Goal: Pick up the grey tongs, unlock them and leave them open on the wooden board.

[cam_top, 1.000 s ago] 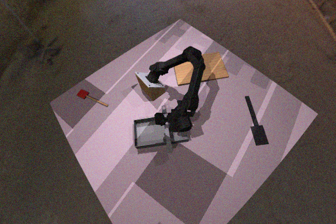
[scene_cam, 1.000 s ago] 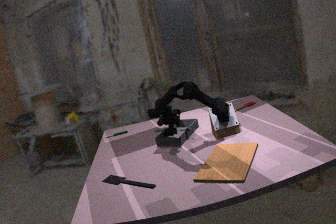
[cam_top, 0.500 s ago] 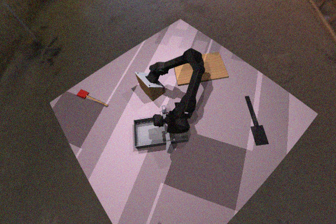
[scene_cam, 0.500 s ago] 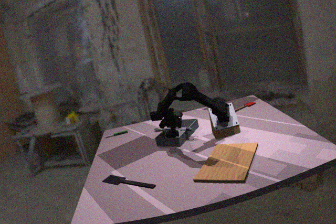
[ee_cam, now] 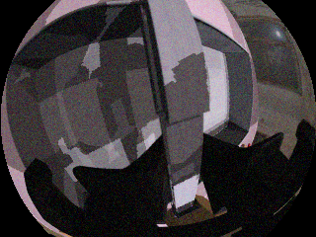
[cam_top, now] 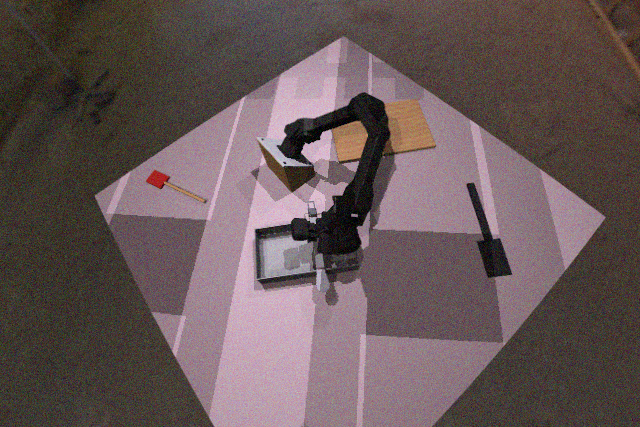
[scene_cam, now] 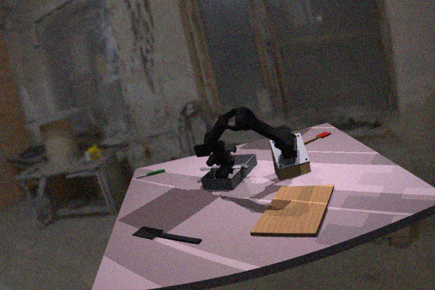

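My gripper tip is 3 cm to the left of the roasting tin and 1 cm short of it. Also, from my gripper tip: black spatula 46 cm to the left, 31 cm ahead, 3 cm below; then wooden board 47 cm to the left, 22 cm behind, 3 cm below; then red spatula 51 cm behind, 29 cm to the right, 3 cm below.
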